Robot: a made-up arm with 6 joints.
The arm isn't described. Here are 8 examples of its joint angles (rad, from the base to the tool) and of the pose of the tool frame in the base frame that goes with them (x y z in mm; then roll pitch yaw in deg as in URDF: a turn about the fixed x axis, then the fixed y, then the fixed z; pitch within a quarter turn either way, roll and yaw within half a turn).
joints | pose
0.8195 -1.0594 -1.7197 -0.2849 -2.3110 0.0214 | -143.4 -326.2 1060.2 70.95 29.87 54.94
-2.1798 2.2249 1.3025 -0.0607 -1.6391 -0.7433 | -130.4 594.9 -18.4 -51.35 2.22 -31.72
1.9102 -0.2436 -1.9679 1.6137 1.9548 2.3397 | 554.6 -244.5 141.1 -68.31 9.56 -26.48
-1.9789 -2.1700 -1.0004 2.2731 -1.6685 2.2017 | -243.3 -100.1 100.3 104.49 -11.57 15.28
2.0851 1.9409 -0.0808 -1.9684 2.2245 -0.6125 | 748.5 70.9 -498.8 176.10 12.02 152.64
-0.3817 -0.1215 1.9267 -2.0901 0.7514 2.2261 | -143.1 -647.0 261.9 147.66 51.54 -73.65
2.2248 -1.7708 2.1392 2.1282 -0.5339 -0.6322 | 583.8 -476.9 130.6 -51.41 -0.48 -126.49
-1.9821 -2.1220 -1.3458 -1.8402 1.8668 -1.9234 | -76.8 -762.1 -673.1 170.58 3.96 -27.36
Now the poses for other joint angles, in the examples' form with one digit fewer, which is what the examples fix.
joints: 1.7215 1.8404 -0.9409 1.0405 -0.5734 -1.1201
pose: 350 567 -108 -60.7 33.4 23.3
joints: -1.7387 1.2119 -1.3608 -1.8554 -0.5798 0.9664
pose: -447 66 509 157.5 25.4 48.8
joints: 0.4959 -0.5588 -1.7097 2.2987 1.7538 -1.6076
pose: 129 5 269 -171.8 70.6 171.7
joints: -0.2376 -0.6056 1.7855 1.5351 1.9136 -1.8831
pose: -492 131 530 -148.7 -73.9 98.7
